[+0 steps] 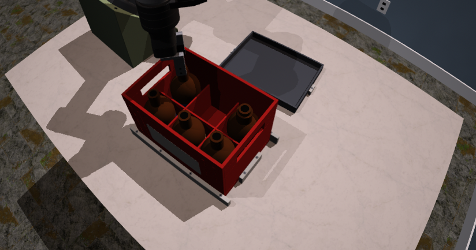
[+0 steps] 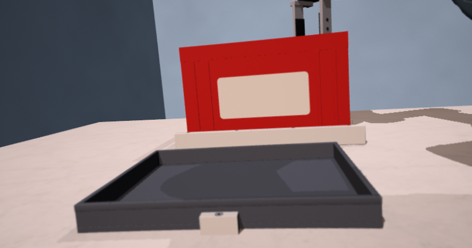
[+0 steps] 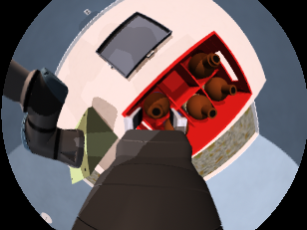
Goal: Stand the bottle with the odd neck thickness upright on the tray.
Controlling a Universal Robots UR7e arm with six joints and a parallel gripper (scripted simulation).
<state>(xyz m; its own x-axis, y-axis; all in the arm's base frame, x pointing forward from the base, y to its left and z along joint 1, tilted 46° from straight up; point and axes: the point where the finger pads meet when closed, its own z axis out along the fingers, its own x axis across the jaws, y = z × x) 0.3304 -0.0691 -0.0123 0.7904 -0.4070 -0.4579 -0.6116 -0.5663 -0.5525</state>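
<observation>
My hand is 110 mm above the red crate, 90 mm short of it and 30 mm to the left of it. Also, from my hand: bottle 170 mm ahead, 110 mm below, 20 mm to the left; dark grey tray 260 mm to the left, 180 mm below, 70 mm ahead.
</observation>
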